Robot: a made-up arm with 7 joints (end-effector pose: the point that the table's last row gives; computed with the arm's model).
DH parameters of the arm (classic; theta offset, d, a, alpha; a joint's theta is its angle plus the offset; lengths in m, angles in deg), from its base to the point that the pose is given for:
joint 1: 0 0.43 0 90
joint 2: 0 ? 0 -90
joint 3: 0 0.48 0.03 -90
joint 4: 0 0.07 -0.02 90
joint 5: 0 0.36 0 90
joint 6: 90 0.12 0.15 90
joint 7: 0 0.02 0 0
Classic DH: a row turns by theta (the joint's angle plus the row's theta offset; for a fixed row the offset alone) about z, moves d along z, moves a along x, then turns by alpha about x.
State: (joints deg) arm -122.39 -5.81 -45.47 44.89 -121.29 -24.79 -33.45
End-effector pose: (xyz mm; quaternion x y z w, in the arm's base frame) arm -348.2 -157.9 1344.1 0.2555 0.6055 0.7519 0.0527
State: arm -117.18 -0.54 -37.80 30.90 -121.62 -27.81 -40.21
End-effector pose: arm -163.2 -85.7 1409.7 -0.2510 -0.7166 -0.6491 0.0461
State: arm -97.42 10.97 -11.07 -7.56 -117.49 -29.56 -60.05
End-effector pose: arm 58.7 357.9 1311.4 0.0426 -0.8997 -0.2662 0.3434
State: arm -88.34 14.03 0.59 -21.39 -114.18 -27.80 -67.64
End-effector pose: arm -48.4 501.3 1200.9 0.2094 -0.8661 -0.1031 0.4420
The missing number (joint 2, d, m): 0.07
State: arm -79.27 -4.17 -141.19 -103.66 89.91 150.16 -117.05
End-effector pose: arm 125.0 -180.0 937.2 -0.2046 0.7151 0.0573 0.6660
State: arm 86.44 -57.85 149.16 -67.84 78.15 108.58 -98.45
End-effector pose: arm 156.7 698.4 558.7 -0.7472 0.5083 0.1186 0.4114
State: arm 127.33 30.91 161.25 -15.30 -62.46 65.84 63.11
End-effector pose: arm 377.4 -38.0 1271.4 0.1169 -0.2080 0.7802 0.5783
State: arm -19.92 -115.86 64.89 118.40 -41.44 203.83 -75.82
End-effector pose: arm 355.3 17.0 104.3 -0.6423 0.0931 -0.7604 0.0242
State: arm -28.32 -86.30 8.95 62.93 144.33 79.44 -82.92
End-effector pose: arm 520.1 -183.1 14.5 -0.6564 0.6635 -0.2861 0.2169
